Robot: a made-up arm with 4 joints.
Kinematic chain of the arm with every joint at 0, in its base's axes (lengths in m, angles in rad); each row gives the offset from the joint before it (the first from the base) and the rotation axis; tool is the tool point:
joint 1: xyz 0 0 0.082 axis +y
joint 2: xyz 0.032 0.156 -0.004 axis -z
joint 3: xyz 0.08 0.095 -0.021 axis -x
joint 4: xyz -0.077 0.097 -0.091 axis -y
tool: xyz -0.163 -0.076 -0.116
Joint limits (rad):
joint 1: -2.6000..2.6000
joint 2: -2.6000..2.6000
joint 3: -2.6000..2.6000
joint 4: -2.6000..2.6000
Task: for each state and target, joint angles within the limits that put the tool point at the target. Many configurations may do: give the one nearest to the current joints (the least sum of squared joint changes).
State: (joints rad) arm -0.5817 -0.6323 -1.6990 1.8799
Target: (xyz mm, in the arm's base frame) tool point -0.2 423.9 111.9
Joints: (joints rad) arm -0.6041 -0.9149 -1.9006 2.5172
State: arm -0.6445 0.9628 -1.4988 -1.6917
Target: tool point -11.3 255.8 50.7
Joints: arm -0.7093 0.8348 -1.7427 -1.5591
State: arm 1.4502 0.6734 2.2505 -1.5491
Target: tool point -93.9 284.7 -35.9
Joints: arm 1.3099 0.8407 2.5957 -1.8825
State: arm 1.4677 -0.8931 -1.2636 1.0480
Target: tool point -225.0 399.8 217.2
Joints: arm 1.2572 -1.0358 -0.9179 1.4159
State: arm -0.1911 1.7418 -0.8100 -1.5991
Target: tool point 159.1 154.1 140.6
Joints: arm 0.0298 2.3873 -0.3275 -1.7058
